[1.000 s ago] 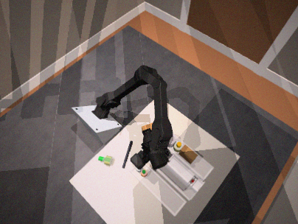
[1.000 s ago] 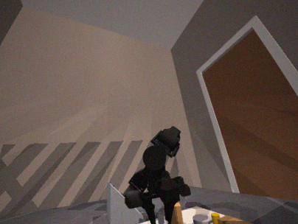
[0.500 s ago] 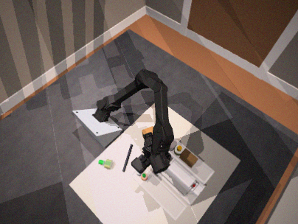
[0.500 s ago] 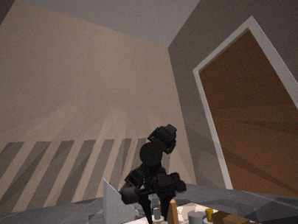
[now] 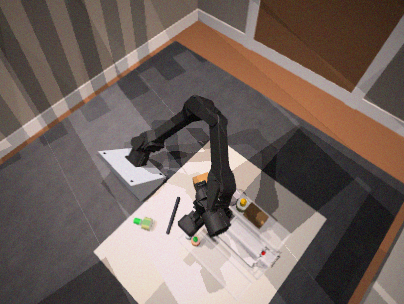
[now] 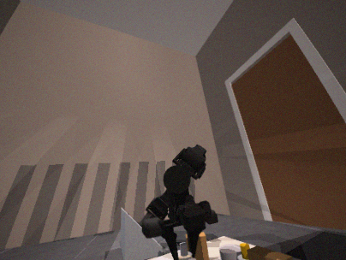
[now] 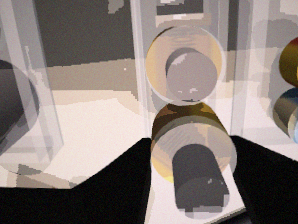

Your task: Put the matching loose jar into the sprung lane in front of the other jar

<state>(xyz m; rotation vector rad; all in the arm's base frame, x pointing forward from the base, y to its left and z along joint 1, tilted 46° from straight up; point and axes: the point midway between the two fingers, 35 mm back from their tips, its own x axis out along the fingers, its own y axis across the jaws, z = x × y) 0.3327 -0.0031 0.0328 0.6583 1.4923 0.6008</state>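
Now: gripper tip 100 mm past the black rod, 60 mm to the left of it and 40 mm above it. Round my gripper tip: clear lane rack 140 mm ahead, 20 mm to the left, 30 mm below; yellow-lidded jar 70 mm ahead, 130 mm to the left, 10 mm below; grey round thing 20 mm ahead, 130 mm to the left, 20 mm below.
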